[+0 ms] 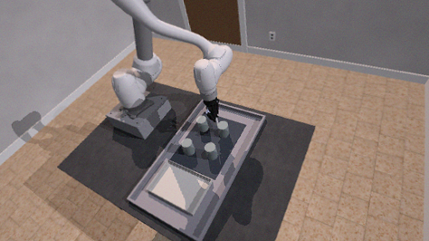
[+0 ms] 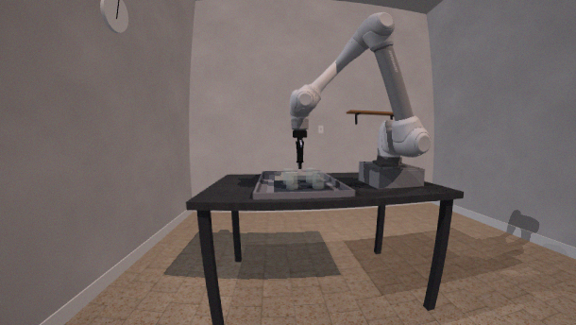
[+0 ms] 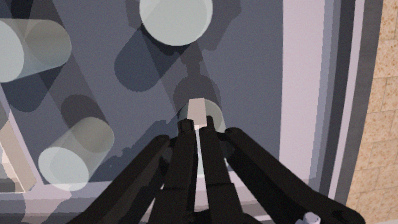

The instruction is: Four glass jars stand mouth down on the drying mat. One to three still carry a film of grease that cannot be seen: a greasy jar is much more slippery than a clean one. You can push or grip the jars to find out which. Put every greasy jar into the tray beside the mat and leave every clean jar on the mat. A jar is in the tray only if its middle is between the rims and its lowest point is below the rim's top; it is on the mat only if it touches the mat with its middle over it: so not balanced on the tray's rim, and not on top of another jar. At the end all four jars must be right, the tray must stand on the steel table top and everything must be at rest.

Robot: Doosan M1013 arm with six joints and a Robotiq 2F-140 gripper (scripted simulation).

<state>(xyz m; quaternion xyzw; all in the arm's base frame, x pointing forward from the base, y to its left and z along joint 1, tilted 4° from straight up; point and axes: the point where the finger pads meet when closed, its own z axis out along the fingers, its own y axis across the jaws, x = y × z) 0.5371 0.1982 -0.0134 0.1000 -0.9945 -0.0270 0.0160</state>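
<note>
The dark drying mat lies 9 cm to the right of my hand and 11 cm below it. The rest, counted from my hand: tray (6 cm ahead, 40 cm to the right, 10 cm below).
</note>
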